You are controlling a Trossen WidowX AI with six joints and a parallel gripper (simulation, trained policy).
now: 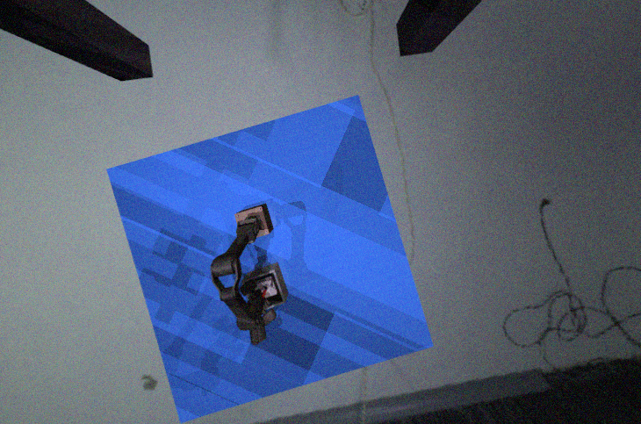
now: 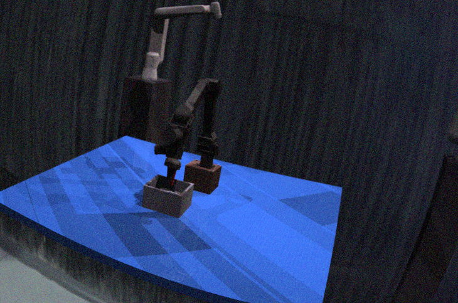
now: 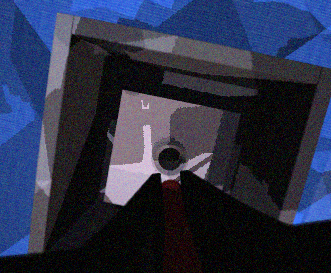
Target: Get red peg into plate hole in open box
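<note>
The red peg lies 1 cm behind my gripper tip, 2 cm to the left of it and 2 cm above it. The rest, counted from my gripper tip: grey box: 1 cm to the left, 10 cm below.
</note>
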